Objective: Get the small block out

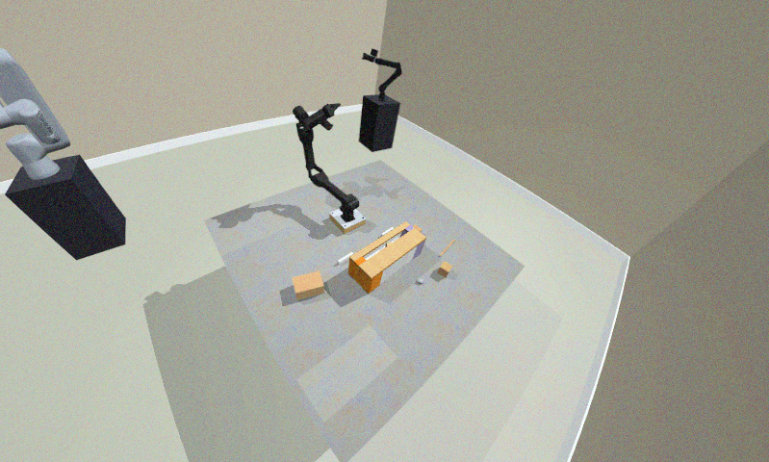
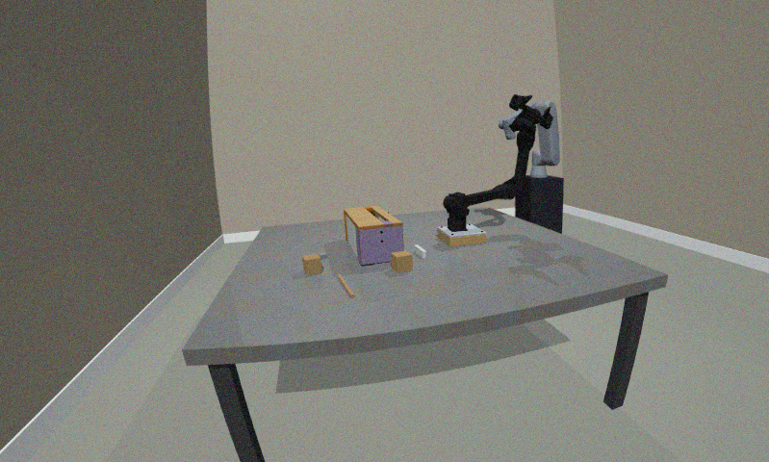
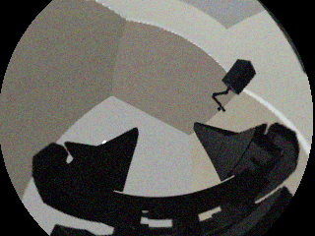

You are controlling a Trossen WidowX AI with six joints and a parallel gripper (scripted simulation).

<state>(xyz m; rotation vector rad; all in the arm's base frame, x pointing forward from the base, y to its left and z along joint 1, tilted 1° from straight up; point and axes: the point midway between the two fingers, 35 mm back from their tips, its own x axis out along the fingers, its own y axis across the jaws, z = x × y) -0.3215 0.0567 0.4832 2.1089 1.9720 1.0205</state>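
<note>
Now: gripper tip 630 mm short of the orange-topped box, 80 mm to the left of it and 470 mm above it. Round my gripper tip: flat orange block (610 mm ahead, 470 mm to the right, 510 mm below); thin orange stick (760 mm ahead, 300 mm to the left, 530 mm below).
</note>
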